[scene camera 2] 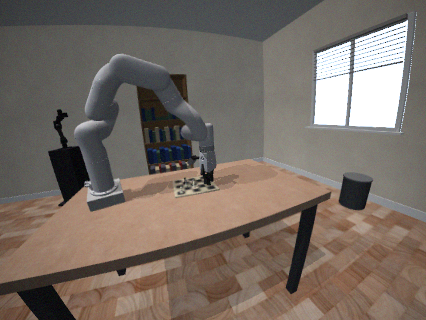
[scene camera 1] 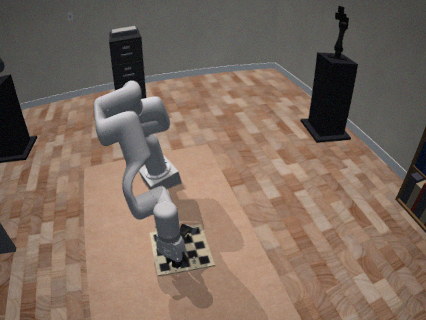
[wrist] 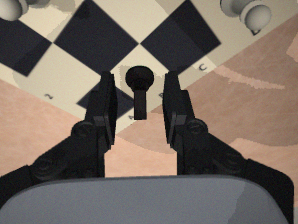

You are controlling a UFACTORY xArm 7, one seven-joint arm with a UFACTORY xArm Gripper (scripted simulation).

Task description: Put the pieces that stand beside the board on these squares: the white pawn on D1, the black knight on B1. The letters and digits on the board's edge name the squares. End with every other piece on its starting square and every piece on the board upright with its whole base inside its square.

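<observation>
Visible: a chessboard (wrist: pixel 58 58) and a black knight (wrist: pixel 139 78). My gripper (scene camera 1: pixel 174 263) is visible too; the wrist view likewise shows the gripper (wrist: pixel 139 87).
</observation>
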